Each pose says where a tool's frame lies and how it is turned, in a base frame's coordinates. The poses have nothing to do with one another.
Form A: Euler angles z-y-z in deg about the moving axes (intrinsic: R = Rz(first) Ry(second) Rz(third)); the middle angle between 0 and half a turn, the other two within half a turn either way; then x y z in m.
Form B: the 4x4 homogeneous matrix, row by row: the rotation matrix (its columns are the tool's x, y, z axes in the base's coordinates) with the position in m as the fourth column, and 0 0 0 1 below. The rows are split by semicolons. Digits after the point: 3 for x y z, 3 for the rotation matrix.
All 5 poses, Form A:
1: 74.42, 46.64, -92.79, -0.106, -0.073, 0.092
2: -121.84, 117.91, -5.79, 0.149, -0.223, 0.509
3: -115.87, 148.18, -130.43, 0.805, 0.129, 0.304
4: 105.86, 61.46, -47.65, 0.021, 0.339, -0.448
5: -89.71, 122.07, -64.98, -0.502, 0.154, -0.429
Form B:
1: 0.953, 0.231, 0.195, -0.106; -0.300, 0.647, 0.700, -0.073; 0.035, -0.726, 0.687, 0.092; 0, 0, 0, 1
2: 0.160, 0.870, -0.466, 0.149; 0.449, -0.485, -0.751, -0.223; -0.879, -0.089, -0.468, 0.509; 0, 0, 0, 1
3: -0.925, -0.301, -0.230, 0.805; -0.164, 0.865, -0.474, 0.129; 0.342, -0.401, -0.850, 0.304; 0, 0, 0, 1
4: 0.623, -0.745, -0.240, 0.021; 0.512, 0.156, 0.845, 0.339; -0.592, -0.649, 0.478, -0.448; 0, 0, 0, 1
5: -0.907, 0.420, 0.004, -0.502; 0.220, 0.483, -0.847, 0.154; -0.358, -0.768, -0.531, -0.429; 0, 0, 0, 1
